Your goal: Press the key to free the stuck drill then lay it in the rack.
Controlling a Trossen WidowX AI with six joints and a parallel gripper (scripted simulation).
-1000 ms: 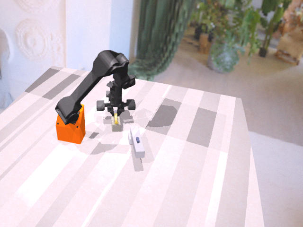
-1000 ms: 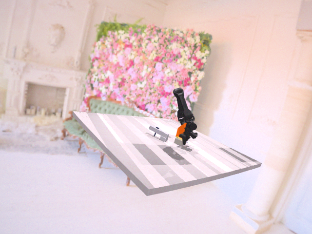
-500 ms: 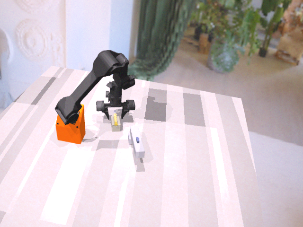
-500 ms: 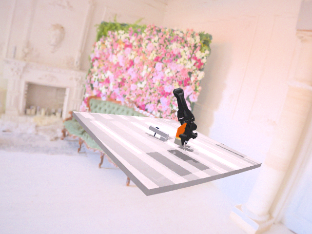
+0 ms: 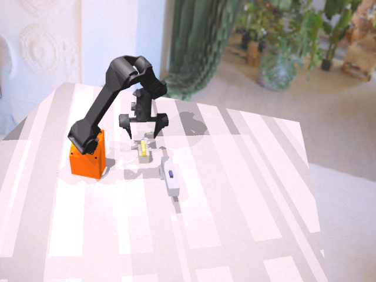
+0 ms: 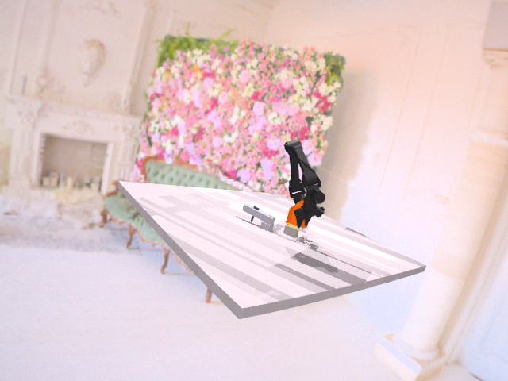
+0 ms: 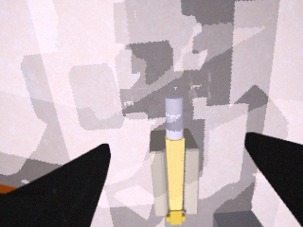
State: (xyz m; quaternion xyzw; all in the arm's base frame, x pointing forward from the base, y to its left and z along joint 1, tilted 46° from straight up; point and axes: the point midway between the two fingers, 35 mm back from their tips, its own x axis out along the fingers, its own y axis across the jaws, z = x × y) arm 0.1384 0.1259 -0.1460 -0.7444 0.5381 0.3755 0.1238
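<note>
My gripper tip is now 3 cm to the left of the drill, 2 cm short of it and 2 cm above it. From my gripper tip the other things lie so: blue key (19 cm to the right, 17 cm ahead); then housing block (16 cm to the right, 16 cm ahead, 1 cm below).
</note>
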